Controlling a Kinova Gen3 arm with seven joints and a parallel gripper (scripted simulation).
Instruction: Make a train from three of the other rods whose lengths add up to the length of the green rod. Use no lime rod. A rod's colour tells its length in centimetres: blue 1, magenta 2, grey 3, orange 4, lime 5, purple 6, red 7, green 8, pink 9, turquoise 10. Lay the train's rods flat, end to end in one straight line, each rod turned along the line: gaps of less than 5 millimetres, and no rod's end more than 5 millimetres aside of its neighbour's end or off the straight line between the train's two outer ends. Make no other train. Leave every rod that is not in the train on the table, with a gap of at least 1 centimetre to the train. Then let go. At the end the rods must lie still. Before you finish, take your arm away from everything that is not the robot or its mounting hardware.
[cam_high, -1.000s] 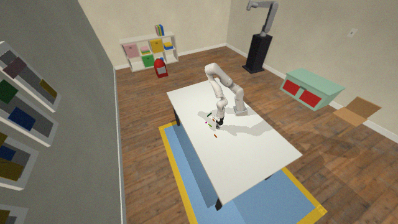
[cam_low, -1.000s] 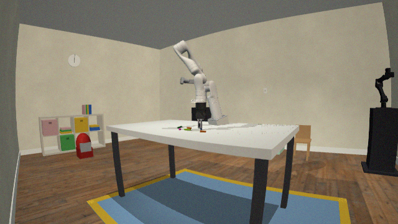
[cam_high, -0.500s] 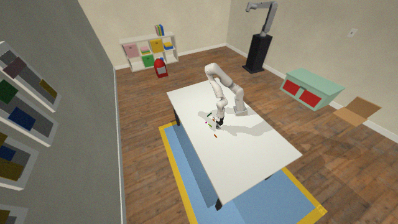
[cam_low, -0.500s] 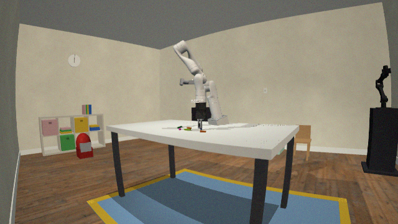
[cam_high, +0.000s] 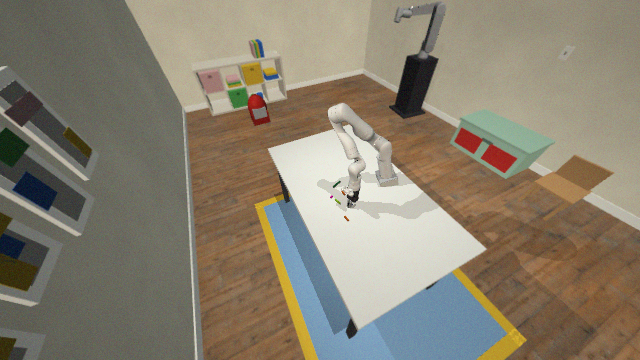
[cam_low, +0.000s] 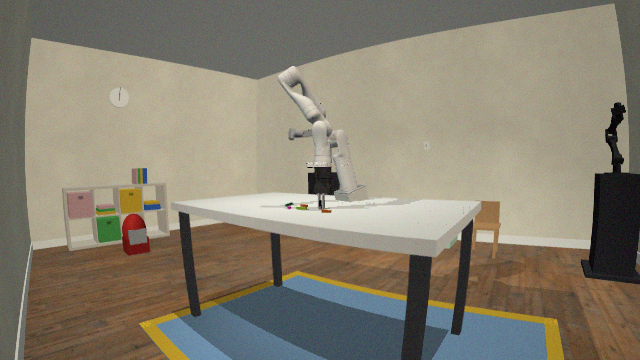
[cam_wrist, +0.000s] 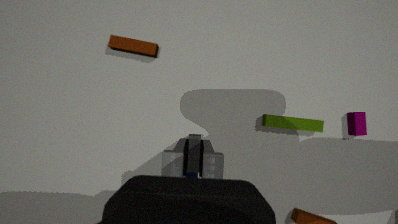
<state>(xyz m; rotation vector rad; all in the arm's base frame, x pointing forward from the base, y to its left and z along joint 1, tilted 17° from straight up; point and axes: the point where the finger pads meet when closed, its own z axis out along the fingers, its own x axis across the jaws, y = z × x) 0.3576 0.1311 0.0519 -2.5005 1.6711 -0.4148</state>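
Now: the grey rod 1 cm below my hand. Round my hand: blue rod 2 cm below, 2 cm behind, 1 cm to the right; lime rod 7 cm to the right, 6 cm ahead, 2 cm below; magenta rod 12 cm to the right, 8 cm ahead, 2 cm below.
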